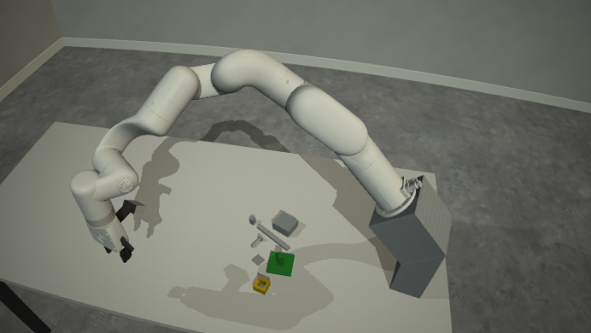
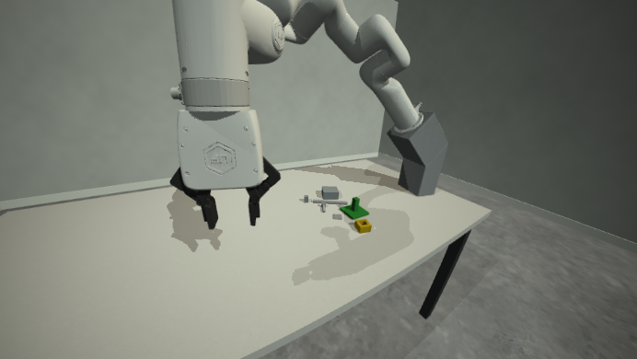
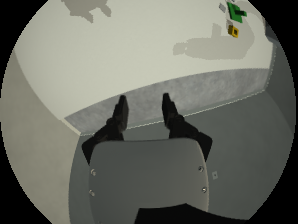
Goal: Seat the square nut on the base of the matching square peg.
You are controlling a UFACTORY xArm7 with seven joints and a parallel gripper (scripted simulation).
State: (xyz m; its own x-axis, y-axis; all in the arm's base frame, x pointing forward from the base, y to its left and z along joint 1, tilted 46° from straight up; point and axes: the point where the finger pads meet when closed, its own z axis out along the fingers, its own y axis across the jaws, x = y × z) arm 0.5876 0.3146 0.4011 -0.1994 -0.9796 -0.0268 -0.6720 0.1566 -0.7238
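The small flat piece is 35 cm behind my hand, 22 cm below it and 19 cm to the right of it. Round my hand: grey block (42 cm behind, 34 cm to the right, 20 cm below); then thin grey bar (38 cm behind, 29 cm to the right, 21 cm below); then small bolt (34 cm behind, 26 cm to the right, 21 cm below).
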